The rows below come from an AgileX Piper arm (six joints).
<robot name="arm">
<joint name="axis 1" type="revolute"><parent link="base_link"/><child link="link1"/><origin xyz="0.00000 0.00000 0.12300" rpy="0.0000 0.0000 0.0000"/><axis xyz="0 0 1"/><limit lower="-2.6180" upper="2.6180"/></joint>
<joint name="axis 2" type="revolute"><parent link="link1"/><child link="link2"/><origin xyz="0.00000 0.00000 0.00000" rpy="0.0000 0.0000 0.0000"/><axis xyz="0 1 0"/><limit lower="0.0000" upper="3.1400"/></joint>
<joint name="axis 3" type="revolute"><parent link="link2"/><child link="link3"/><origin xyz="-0.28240 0.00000 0.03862" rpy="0.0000 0.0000 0.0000"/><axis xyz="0 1 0"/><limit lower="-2.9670" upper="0.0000"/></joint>
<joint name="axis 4" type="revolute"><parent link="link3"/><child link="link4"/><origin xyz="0.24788 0.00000 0.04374" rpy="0.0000 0.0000 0.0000"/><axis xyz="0.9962 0 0.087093"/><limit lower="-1.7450" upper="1.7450"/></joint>
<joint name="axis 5" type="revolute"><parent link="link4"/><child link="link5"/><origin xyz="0.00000 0.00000 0.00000" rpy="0.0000 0.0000 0.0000"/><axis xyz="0 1 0"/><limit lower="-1.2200" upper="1.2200"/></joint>
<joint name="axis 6" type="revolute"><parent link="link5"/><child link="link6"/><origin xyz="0.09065 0.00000 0.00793" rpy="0.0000 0.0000 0.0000"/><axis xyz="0.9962 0 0.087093"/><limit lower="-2.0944" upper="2.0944"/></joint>
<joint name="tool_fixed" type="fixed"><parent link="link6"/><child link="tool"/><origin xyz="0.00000 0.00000 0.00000" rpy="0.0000 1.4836 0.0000"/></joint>
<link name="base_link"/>
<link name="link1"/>
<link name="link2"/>
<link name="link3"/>
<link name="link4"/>
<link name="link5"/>
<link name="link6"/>
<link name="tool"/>
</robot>
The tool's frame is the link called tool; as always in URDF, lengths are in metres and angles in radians.
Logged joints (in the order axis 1, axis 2, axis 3, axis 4, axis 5, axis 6), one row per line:
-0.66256 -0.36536 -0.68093 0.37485 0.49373 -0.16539
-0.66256 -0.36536 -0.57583 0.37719 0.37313 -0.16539
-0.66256 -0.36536 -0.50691 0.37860 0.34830 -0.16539
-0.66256 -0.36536 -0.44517 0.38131 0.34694 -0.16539
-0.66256 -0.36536 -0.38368 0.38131 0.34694 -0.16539
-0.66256 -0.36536 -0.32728 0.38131 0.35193 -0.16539
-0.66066 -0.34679 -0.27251 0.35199 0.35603 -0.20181
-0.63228 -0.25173 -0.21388 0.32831 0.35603 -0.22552
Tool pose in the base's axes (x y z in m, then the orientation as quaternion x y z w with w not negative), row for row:
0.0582 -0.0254 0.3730 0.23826 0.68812 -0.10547 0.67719
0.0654 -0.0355 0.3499 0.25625 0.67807 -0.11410 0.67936
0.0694 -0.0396 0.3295 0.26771 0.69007 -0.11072 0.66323
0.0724 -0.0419 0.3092 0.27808 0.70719 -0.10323 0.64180
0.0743 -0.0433 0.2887 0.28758 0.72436 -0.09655 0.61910
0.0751 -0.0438 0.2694 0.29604 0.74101 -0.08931 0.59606
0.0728 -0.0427 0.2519 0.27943 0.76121 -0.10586 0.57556
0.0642 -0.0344 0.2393 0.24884 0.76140 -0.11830 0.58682
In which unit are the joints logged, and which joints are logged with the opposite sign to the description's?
The joints are logged in radians. Opposite sign: axis 2.
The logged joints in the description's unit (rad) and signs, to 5 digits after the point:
-0.66256 0.36536 -0.68093 0.37485 0.49373 -0.16539
-0.66256 0.36536 -0.57583 0.37719 0.37313 -0.16539
-0.66256 0.36536 -0.50691 0.37860 0.34830 -0.16539
-0.66256 0.36536 -0.44517 0.38131 0.34694 -0.16539
-0.66256 0.36536 -0.38368 0.38131 0.34694 -0.16539
-0.66256 0.36536 -0.32728 0.38131 0.35193 -0.16539
-0.66066 0.34679 -0.27251 0.35199 0.35603 -0.20181
-0.63228 0.25173 -0.21388 0.32831 0.35603 -0.22552

